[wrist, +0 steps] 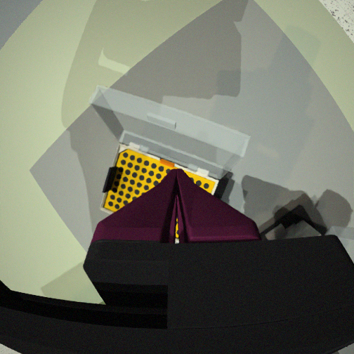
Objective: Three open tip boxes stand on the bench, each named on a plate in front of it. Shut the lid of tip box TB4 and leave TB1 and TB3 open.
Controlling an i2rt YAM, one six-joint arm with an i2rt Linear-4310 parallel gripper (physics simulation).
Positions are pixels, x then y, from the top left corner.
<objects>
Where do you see a clear lid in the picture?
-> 202, 145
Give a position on a grey mat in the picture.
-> At 241, 71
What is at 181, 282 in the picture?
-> My gripper.
</objects>
